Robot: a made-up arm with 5 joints.
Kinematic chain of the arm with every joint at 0, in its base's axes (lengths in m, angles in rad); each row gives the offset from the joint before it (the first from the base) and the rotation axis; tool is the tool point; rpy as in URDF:
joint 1: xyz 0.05 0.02 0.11 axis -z
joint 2: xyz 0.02 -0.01 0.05 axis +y
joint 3: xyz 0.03 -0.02 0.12 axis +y
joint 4: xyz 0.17 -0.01 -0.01 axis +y
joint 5: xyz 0.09 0 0.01 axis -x
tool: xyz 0.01 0 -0.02 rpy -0.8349 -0.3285 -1.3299
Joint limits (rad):
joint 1: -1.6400..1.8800
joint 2: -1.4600..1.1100
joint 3: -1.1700..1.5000
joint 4: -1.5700..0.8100
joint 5: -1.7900..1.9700
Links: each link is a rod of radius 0.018 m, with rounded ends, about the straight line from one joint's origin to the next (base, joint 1, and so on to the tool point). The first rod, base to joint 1, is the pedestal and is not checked.
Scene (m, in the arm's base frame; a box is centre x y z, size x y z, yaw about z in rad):
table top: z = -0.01
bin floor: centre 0.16 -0.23 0 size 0.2 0.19 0.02 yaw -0.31
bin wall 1: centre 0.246 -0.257 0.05 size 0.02 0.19 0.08 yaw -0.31
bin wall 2: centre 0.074 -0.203 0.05 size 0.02 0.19 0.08 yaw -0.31
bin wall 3: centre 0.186 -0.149 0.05 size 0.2 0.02 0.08 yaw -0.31
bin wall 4: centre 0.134 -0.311 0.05 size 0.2 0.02 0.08 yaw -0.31
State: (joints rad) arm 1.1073 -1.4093 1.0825 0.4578 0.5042
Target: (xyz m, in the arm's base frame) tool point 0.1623 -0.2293 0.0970
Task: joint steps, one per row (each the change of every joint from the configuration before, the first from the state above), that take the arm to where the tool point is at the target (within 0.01 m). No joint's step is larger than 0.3 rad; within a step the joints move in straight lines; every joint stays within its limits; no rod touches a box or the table.
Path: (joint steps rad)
1: -0.0244 0.2569 -0.0997 -0.0580 0.0103
2: -0.0244 0.2569 -0.0997 -0.0580 0.0104
3: -0.0244 0.2569 -0.0997 -0.0580 0.0103
4: -0.0244 0.2570 -0.0997 -0.0580 0.0103
5: -0.0244 0.2569 -0.0997 -0.0580 0.0104
6: -0.0244 0.2569 -0.0997 -0.0580 0.0103

